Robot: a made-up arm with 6 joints. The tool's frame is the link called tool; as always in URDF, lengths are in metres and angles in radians.
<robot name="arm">
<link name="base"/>
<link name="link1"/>
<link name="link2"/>
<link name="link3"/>
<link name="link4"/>
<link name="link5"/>
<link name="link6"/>
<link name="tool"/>
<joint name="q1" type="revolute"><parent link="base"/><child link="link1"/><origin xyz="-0.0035 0.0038 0.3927"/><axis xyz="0 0 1"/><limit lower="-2.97" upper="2.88"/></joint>
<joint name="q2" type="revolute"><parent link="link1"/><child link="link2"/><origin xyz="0.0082 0.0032 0.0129"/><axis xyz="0 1 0"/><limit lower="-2.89" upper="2.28"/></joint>
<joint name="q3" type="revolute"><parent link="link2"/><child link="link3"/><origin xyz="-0.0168 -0.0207 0.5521"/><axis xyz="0 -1 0"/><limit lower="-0.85" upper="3.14"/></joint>
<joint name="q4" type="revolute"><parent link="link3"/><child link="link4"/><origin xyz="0.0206 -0.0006 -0.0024"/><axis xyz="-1 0 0"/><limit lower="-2.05" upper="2.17"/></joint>
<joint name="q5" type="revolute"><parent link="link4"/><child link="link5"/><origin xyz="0.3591 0.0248 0.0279"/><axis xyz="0 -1 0"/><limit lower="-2.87" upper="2.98"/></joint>
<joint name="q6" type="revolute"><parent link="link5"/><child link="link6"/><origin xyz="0.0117 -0.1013 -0.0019"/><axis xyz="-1 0 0"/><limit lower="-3" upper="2.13"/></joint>
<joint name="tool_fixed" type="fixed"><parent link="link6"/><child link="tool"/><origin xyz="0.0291 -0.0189 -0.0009" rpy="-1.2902 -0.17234 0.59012"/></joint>
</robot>
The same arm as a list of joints. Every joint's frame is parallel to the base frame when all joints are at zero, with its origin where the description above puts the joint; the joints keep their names.
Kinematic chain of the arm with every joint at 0, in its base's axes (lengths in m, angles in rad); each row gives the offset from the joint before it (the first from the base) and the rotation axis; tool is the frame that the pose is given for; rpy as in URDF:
q1: xyz -0.0035 0.0038 0.3927 axis +z
q2: xyz 0.0082 0.0032 0.0129 axis +y
q3: xyz -0.0168 -0.0207 0.5521 axis -y
q4: xyz 0.0206 -0.0006 -0.0024 axis -x
q5: xyz 0.3591 0.0248 0.0279 axis -y
q6: xyz 0.0117 -0.1013 -0.0019 axis -x
tool: xyz 0.0291 -0.0189 -0.0009 rpy -1.2902 -0.1723 0.5901
Joint limits (rad, base to tool): -2.97..2.88 -2.89..2.28 -0.85..3.14 -2.05..2.17 -2.87..2.98 -3..2.13

